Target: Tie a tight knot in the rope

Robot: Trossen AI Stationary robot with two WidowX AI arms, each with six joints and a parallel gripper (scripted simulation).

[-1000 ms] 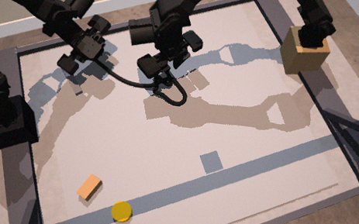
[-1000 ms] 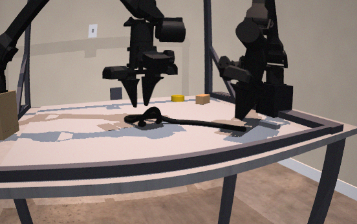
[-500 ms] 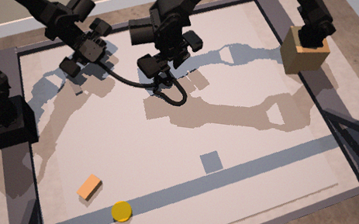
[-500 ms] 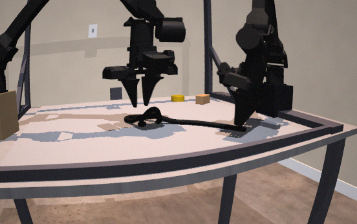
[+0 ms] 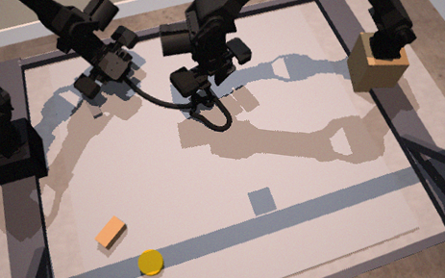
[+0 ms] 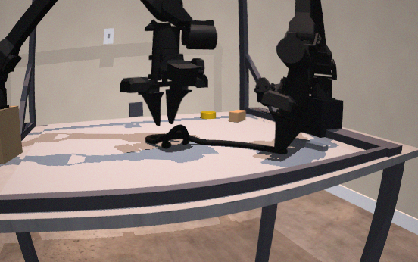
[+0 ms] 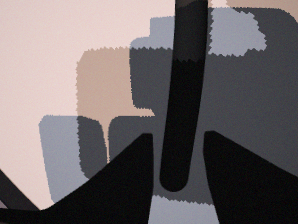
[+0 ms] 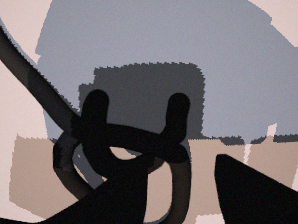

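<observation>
The grey bar is 3 cm behind my left hand, 9 cm to the left of it and 3 cm below it. Round my left hand: yellow disc 47 cm behind, 2 cm to the left, 3 cm below; then orange block 39 cm behind, 9 cm to the left, 2 cm below.
</observation>
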